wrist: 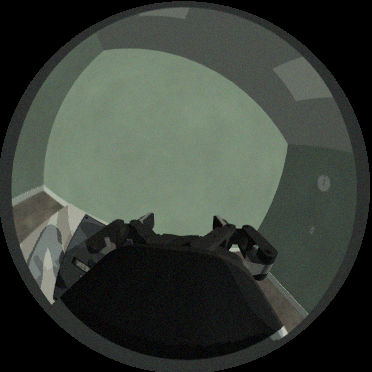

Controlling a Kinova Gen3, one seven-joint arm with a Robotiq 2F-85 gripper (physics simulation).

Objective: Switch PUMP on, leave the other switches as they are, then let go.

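A dark blue-grey panel (pixel 77 245) shows in part at the lower left of the wrist view, with a small light-coloured switch or fitting (pixel 81 264) on it. No label can be read, so I cannot tell which switch is PUMP or how any switch is set. My gripper (pixel 182 220) is open and empty, its fingertips wide apart in front of the green wall. The panel lies to the left of the fingers, apart from the fingertips. The left finger linkage and the black gripper body hide part of the panel.
The panel lies on a table (pixel 62 220) with a patchy white and grey top. A pale green wall (pixel 165 135) fills the middle of the view. A dark green wall (pixel 295 200) at the right carries a round pale disc (pixel 324 183). Brown floor (pixel 35 216) shows at the left.
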